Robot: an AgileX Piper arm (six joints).
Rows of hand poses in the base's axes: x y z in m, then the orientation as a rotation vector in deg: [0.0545 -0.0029 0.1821 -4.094 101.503 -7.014]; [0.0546 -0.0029 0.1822 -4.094 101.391 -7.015]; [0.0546 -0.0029 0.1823 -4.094 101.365 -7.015]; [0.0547 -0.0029 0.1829 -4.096 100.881 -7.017]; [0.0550 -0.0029 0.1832 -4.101 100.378 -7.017]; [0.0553 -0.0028 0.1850 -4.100 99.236 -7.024]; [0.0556 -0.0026 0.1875 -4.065 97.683 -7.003]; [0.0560 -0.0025 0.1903 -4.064 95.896 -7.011]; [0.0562 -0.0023 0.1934 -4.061 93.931 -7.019]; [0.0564 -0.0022 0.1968 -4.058 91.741 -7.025]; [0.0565 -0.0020 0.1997 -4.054 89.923 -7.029]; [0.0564 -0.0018 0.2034 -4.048 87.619 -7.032]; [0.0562 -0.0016 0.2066 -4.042 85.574 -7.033]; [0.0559 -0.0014 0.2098 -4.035 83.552 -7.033]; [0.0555 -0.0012 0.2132 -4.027 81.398 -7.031]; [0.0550 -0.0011 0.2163 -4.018 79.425 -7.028]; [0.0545 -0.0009 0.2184 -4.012 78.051 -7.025]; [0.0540 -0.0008 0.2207 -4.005 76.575 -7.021]
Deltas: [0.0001 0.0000 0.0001 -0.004 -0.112 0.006]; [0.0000 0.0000 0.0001 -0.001 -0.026 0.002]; [0.0001 0.0000 0.0006 -0.016 -0.482 0.028]; [0.0003 0.0000 0.0003 -0.017 -0.501 0.033]; [0.0003 0.0001 0.0018 -0.038 -1.139 0.062]; [0.0003 0.0002 0.0025 -0.012 -1.551 0.079]; [0.0004 0.0001 0.0028 -0.059 -1.782 0.098]; [0.0002 0.0002 0.0031 -0.065 -1.959 0.106]; [0.0002 0.0001 0.0034 -0.072 -2.184 0.120]; [0.0001 0.0002 0.0029 -0.060 -1.813 0.099]; [-0.0001 0.0002 0.0037 -0.076 -2.298 0.125]; [-0.0002 0.0002 0.0032 -0.067 -2.039 0.111]; [-0.0003 0.0002 0.0032 -0.067 -2.016 0.110]; [-0.0004 0.0002 0.0034 -0.071 -2.148 0.117]; [-0.0005 0.0001 0.0031 -0.065 -1.968 0.107]; [-0.0005 0.0002 0.0021 -0.046 -1.370 0.075]; [-0.0005 0.0001 0.0023 -0.049 -1.472 0.080]
